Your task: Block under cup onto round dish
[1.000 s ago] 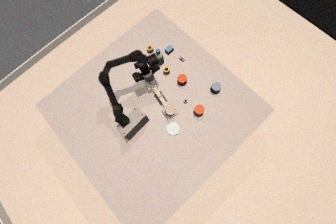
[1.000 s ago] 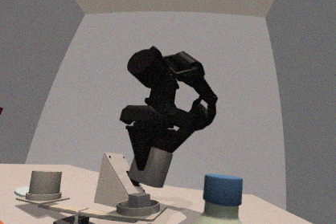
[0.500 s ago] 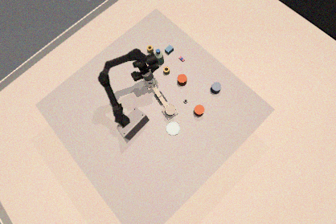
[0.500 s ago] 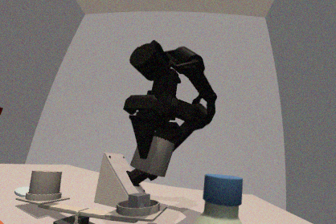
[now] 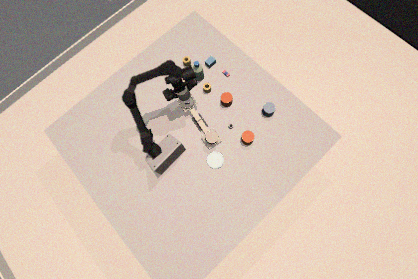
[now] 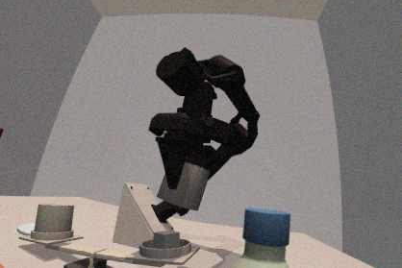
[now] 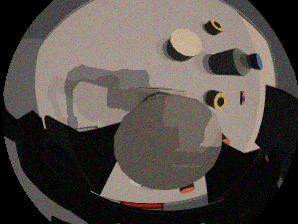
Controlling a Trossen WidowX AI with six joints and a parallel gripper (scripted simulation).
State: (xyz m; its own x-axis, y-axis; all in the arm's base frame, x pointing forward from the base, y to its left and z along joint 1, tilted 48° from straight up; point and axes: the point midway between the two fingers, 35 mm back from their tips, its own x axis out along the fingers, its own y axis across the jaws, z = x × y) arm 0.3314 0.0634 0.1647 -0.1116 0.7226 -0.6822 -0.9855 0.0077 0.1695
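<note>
Right now the grey block is 1 cm to the right of my gripper tip and 8 cm below it. Round my gripper tip: grey cup: 2 cm behind, 29 cm to the right, 11 cm below; then blue cube: 29 cm ahead, 15 cm to the left, 15 cm below; then tan cup: 5 cm ahead, 15 cm to the left, 13 cm below.
</note>
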